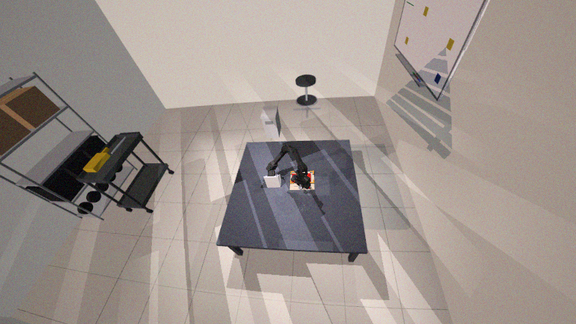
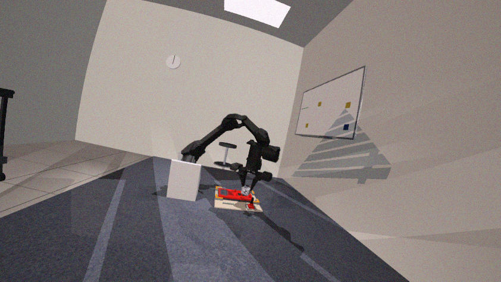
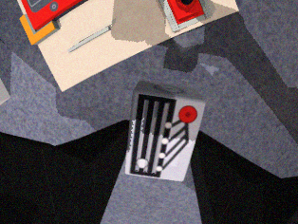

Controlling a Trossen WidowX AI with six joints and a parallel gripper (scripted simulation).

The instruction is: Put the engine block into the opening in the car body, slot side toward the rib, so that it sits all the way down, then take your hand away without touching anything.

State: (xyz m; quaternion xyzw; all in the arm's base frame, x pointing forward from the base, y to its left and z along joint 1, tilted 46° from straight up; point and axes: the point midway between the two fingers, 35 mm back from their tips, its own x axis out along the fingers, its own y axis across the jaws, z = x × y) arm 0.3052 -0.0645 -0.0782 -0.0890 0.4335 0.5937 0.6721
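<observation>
Right now the cream base plate is 17 cm to the left of my gripper tip, 12 cm below it and 1 cm behind it. The rest, counted from my gripper tip: grey engine block 1 cm below.
</observation>
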